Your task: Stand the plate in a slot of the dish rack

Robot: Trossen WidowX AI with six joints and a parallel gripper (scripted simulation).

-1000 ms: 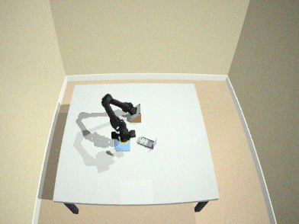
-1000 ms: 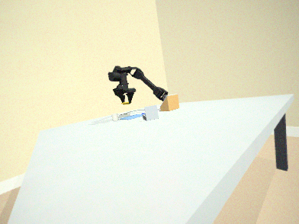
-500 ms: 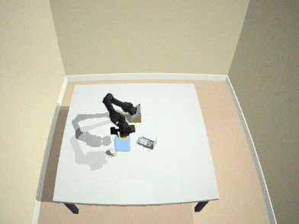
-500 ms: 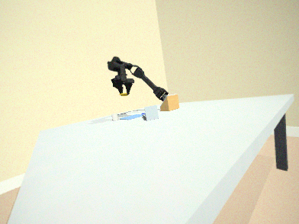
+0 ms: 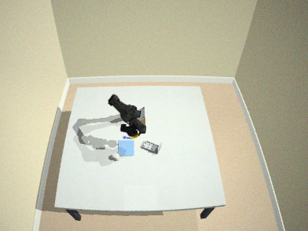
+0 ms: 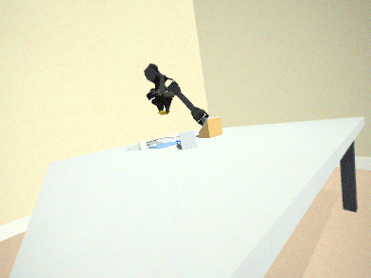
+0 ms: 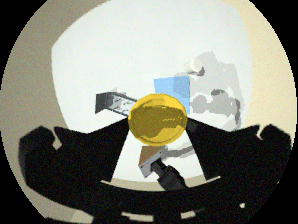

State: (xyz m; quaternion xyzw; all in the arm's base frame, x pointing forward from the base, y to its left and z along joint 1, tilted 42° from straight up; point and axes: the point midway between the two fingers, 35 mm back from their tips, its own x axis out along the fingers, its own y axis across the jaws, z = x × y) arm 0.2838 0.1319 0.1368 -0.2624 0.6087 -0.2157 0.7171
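Now: the grey dish rack 3 cm behind my gripper tip, 14 cm to the left of it and 16 cm below it. Also, from my gripper tip: blue mat (7 cm to the right, 18 cm below); then yellow plate (1 cm above); then small white object (12 cm ahead, 13 cm to the right, 16 cm below).
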